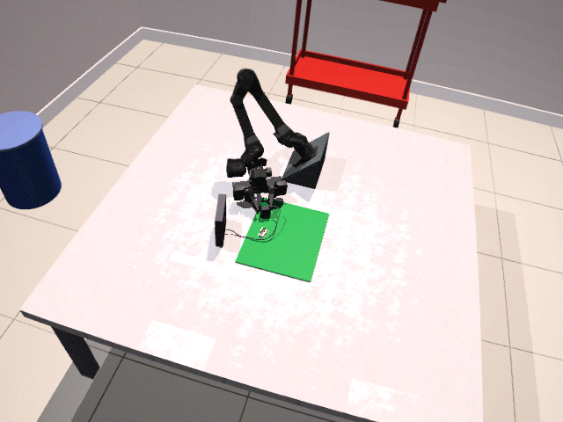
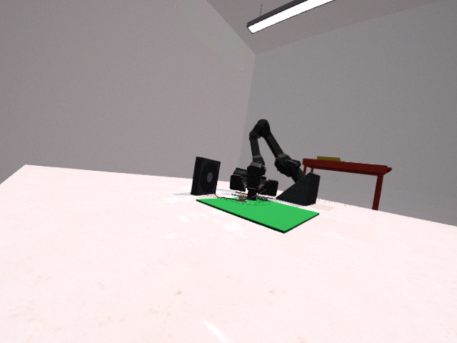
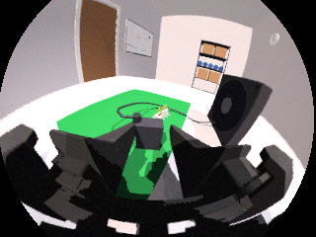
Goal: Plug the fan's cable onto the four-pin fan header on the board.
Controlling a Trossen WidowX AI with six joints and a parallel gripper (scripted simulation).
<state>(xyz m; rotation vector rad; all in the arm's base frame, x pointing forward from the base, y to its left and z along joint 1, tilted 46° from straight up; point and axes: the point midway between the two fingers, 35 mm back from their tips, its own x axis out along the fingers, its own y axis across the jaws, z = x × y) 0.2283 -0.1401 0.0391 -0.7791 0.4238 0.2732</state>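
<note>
My gripper tip is 10 mm past the fan plug and 10 mm above it. From my gripper tip the other things lie so: black fan 100 mm ahead, 110 mm to the right, 20 mm above; four-pin header 80 mm ahead, 10 mm to the left, 30 mm below; green board 70 mm ahead, 80 mm to the left, 50 mm below.
</note>
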